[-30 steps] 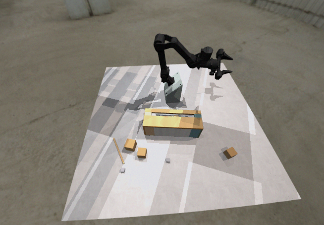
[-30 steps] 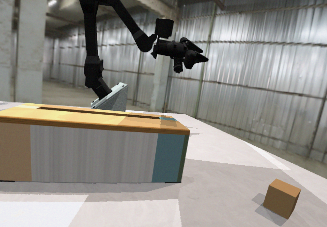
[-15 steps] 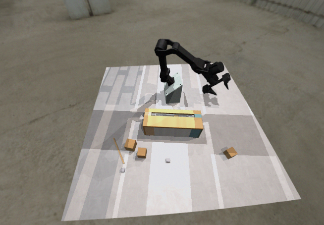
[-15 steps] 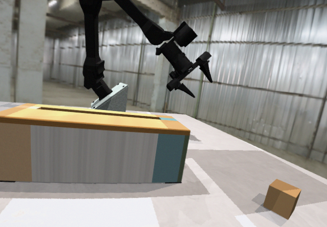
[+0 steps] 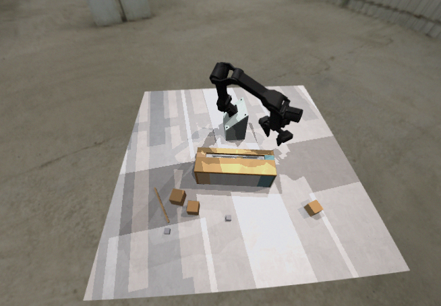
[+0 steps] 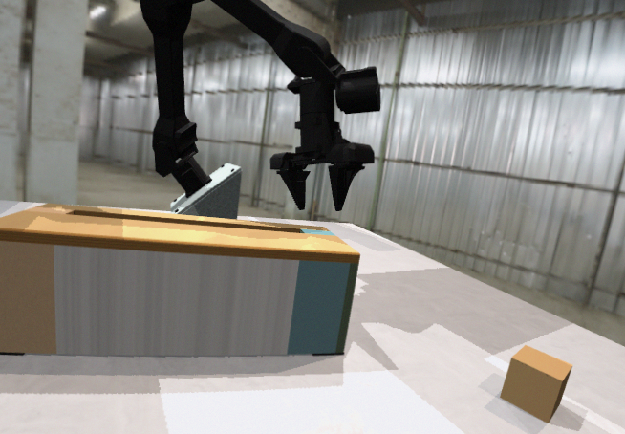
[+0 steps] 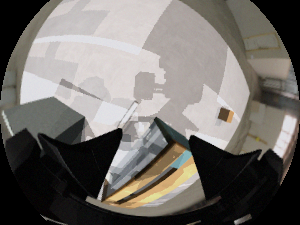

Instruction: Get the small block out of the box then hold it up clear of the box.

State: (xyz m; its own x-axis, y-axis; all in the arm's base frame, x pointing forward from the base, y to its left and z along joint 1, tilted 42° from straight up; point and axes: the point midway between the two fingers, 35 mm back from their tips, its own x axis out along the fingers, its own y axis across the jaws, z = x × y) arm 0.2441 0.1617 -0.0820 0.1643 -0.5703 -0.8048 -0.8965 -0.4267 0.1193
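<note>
Right now the long box is 50 mm ahead of my gripper tip, 200 mm to the right of it and 90 mm below it. From my gripper tip the other things lie so: thin stick 240 mm ahead, 580 mm to the right, 140 mm below.
</note>
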